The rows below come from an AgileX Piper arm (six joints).
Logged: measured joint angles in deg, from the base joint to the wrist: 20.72 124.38 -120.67 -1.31 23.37 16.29; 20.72 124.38 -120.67 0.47 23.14 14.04; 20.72 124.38 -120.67 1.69 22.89 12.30; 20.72 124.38 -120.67 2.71 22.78 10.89; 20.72 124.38 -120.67 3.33 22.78 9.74; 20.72 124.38 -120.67 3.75 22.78 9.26; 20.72 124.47 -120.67 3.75 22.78 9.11; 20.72 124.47 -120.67 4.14 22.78 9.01; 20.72 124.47 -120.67 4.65 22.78 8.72; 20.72 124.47 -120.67 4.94 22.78 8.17
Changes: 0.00 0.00 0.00 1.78 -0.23 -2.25; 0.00 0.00 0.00 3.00 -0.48 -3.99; 0.00 0.00 0.00 4.02 -0.59 -5.40; 0.00 0.00 0.00 4.64 -0.59 -6.55; 0.00 0.00 0.00 5.06 -0.59 -7.03; 0.00 0.09 0.00 5.06 -0.59 -7.18; 0.00 0.09 0.00 5.45 -0.59 -7.28; 0.00 0.09 0.00 5.96 -0.59 -7.57; 0.00 0.09 0.00 6.25 -0.59 -8.12
